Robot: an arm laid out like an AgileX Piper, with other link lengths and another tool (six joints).
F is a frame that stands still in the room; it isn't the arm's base.
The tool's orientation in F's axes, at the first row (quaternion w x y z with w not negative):
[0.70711, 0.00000, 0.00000, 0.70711]
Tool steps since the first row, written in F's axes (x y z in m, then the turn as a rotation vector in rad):
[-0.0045, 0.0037, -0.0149, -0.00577, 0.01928, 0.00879]
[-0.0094, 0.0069, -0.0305, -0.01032, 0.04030, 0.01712]
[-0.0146, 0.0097, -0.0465, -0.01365, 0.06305, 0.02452]
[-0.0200, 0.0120, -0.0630, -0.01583, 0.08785, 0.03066]
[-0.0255, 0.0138, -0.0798, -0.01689, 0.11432, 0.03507]
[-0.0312, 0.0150, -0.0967, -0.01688, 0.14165, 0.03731]
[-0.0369, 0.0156, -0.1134, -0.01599, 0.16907, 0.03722]
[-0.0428, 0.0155, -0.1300, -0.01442, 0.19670, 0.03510]
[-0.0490, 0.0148, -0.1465, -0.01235, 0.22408, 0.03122]
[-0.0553, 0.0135, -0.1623, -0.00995, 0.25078, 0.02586]
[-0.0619, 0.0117, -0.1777, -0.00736, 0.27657, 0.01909]
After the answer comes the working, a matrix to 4 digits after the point.
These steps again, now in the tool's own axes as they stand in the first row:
[0.0037, 0.0045, -0.0149, 0.01928, 0.00577, 0.00879]
[0.0069, 0.0094, -0.0305, 0.04030, 0.01032, 0.01712]
[0.0097, 0.0146, -0.0465, 0.06305, 0.01365, 0.02452]
[0.0120, 0.0200, -0.0630, 0.08785, 0.01583, 0.03066]
[0.0138, 0.0255, -0.0798, 0.11432, 0.01689, 0.03507]
[0.0150, 0.0312, -0.0967, 0.14165, 0.01688, 0.03731]
[0.0156, 0.0369, -0.1134, 0.16907, 0.01599, 0.03722]
[0.0155, 0.0428, -0.1300, 0.19670, 0.01442, 0.03510]
[0.0148, 0.0490, -0.1465, 0.22408, 0.01235, 0.03122]
[0.0135, 0.0553, -0.1623, 0.25078, 0.00995, 0.02586]
[0.0117, 0.0619, -0.1777, 0.27657, 0.00736, 0.01909]

The tool's axes in the first row as the columns of a matrix, in F's axes (rounded; the answer above uses it unrounded):
[0.0000, -1.0000, 0.0000]
[1.0000, 0.0000, 0.0000]
[0.0000, 0.0000, 1.0000]

